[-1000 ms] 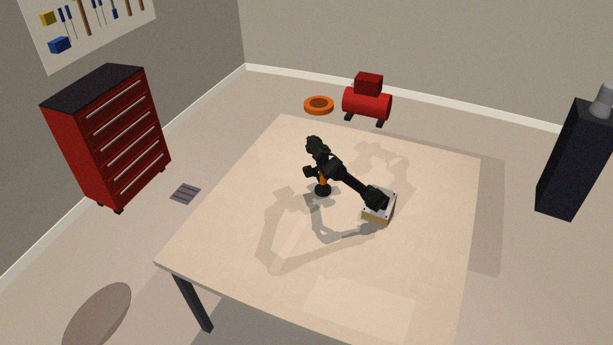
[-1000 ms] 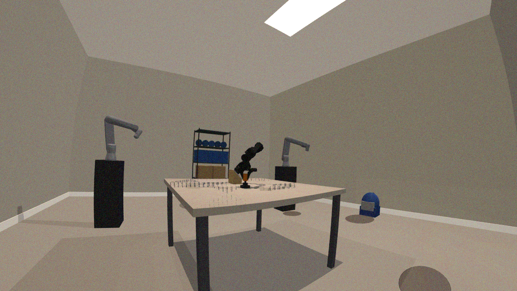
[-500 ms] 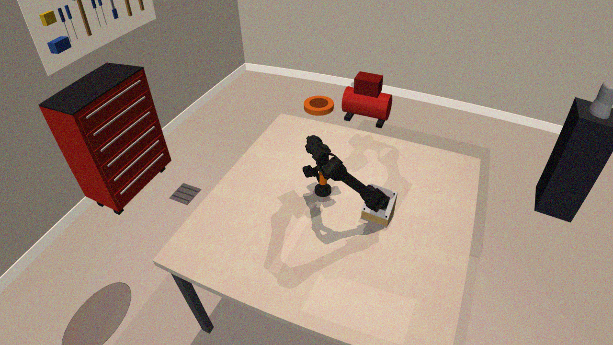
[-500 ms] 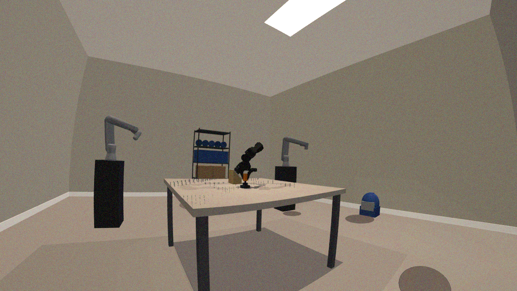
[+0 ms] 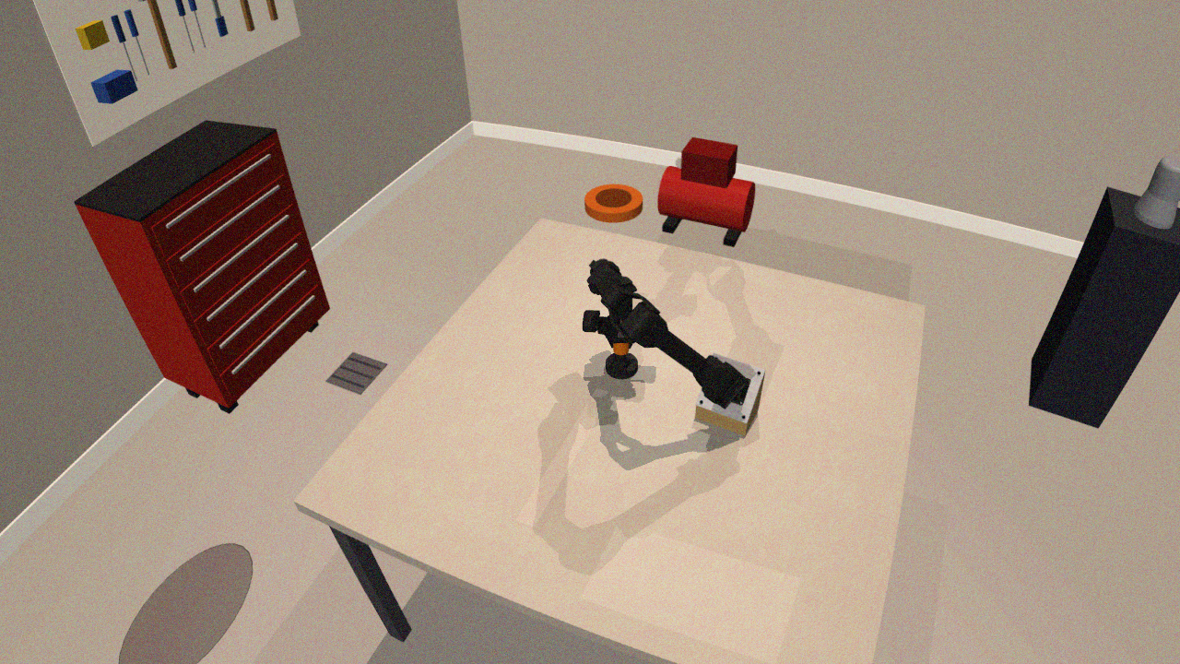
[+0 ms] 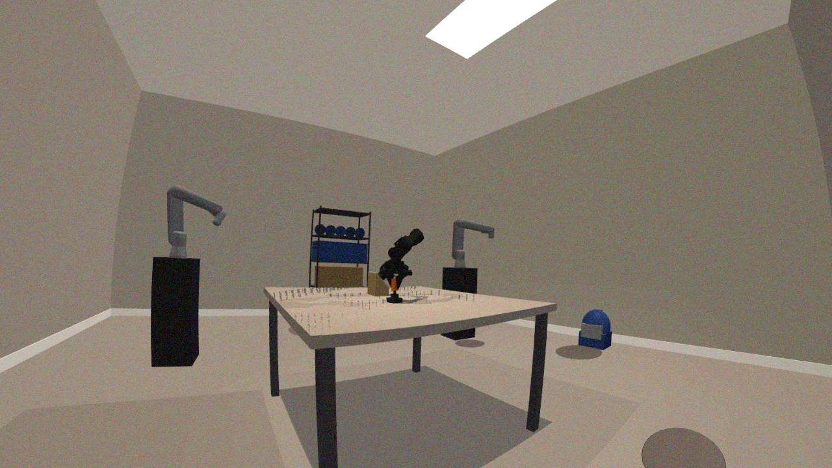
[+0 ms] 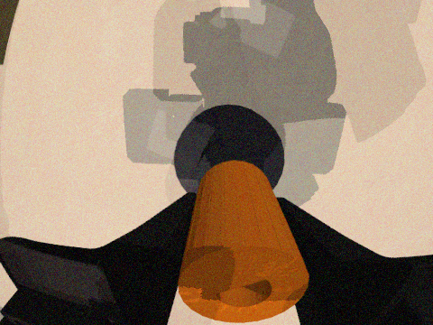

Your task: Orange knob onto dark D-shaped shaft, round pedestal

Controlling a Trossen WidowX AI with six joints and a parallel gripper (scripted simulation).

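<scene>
Now: the orange knob 20 mm above my gripper tip. The rest, counted from my gripper tip: round pedestal (40 mm below).
</scene>
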